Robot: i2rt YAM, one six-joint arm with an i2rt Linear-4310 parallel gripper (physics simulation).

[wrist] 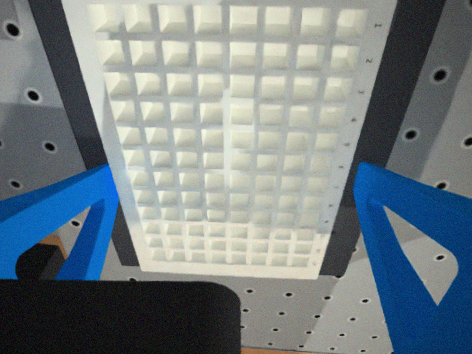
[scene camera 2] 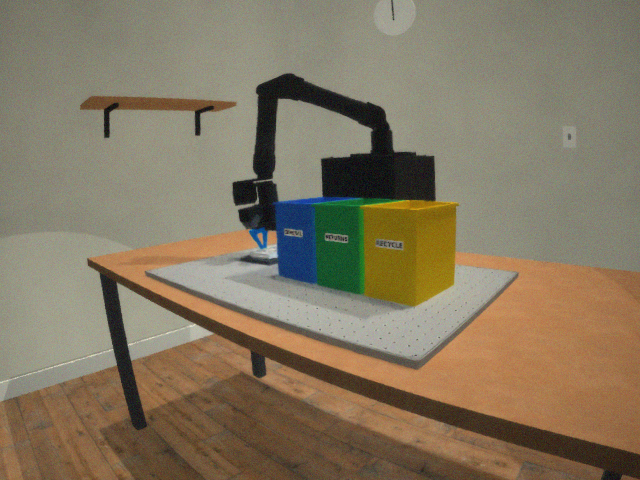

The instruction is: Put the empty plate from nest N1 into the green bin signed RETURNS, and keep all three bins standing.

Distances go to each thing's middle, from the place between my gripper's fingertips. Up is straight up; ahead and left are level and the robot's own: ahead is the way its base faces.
Labels:
Now: the white plate (wrist: 230, 138) 10 mm ahead of my hand. The rest, counted from my hand: blue bin (scene camera 2: 295, 220): 240 mm to the left, 80 mm above, 50 mm ahead; then dark flat pad (wrist: 405, 51): 10 mm below, 10 mm ahead; then green bin (scene camera 2: 339, 225): 370 mm to the left, 80 mm above, 50 mm ahead.

